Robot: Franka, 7 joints.
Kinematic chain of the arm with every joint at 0, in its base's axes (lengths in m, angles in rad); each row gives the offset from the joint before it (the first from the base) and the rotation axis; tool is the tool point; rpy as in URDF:
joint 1: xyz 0 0 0.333 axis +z
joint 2: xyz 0 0 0 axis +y
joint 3: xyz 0 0 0.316 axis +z
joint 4: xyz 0.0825 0 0 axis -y
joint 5: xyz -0.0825 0 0.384 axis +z
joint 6: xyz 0 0 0 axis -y
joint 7: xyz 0.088 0 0 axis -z
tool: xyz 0 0 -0.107 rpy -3.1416 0 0
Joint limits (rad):
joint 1: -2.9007..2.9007
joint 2: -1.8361..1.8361
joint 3: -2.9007..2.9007
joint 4: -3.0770..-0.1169
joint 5: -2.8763..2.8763
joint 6: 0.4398..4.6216
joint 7: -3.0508..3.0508
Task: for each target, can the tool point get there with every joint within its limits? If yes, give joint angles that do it. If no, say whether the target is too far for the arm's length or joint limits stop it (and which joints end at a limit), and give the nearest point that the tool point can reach.
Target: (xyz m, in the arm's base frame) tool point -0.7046 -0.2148 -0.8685
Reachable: no: too far | nearest point -0.4742 -0.1446 -0.3164 | short by 0.602 m
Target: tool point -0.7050 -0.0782 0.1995
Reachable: yes | joints -0.0046 -1.4637 -2.1469 -0.3533 1.9199 4.0403 -1.0954
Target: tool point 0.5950 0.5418 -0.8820
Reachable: no: too far | nearest point 0.3839 0.3495 -0.3056 | short by 0.643 m
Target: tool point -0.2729 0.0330 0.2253
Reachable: yes | joints -1.6347 0.7751 -0.9294 -2.7863 2.0467 3.6100 0.5878
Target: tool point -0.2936 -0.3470 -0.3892
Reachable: no: joint limits stop it (at a limit: joint 2) | nearest point -0.2834 -0.3349 -0.3375 | short by 0.054 m
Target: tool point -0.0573 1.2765 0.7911
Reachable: no: too far | nearest point -0.0362 0.8068 0.6225 | short by 0.500 m
